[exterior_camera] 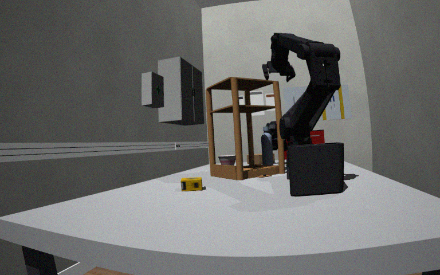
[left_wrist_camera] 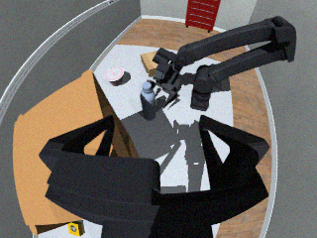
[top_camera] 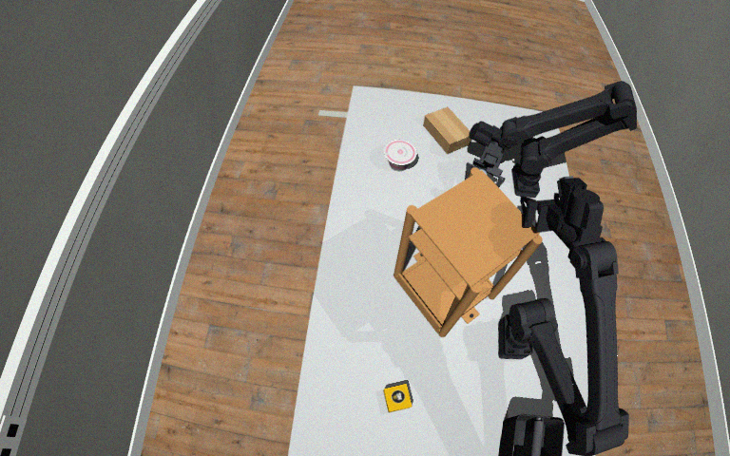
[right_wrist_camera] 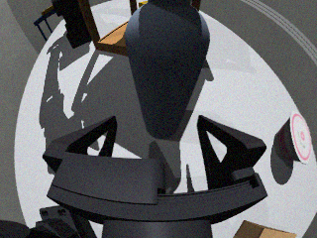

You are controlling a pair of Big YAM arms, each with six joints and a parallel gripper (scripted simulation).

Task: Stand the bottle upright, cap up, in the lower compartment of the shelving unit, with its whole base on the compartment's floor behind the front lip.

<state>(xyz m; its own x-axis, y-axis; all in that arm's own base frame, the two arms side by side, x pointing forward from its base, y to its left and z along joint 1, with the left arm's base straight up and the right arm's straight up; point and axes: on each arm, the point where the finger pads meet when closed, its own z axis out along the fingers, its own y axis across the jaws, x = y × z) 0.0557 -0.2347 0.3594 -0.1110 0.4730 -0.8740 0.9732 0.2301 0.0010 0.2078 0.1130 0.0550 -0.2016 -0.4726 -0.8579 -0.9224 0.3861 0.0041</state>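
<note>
The wooden shelving unit is 320 mm to the left of my right hand, 110 mm above it and 50 mm ahead of it. From my right hand the other things lie so: yellow box-shaped object 690 mm to the left, 120 mm ahead, 60 mm below; wooden block 290 mm to the right, 130 mm ahead, 50 mm below; white-and-pink lidded bowl 280 mm ahead, 100 mm to the right, 40 mm below.
</note>
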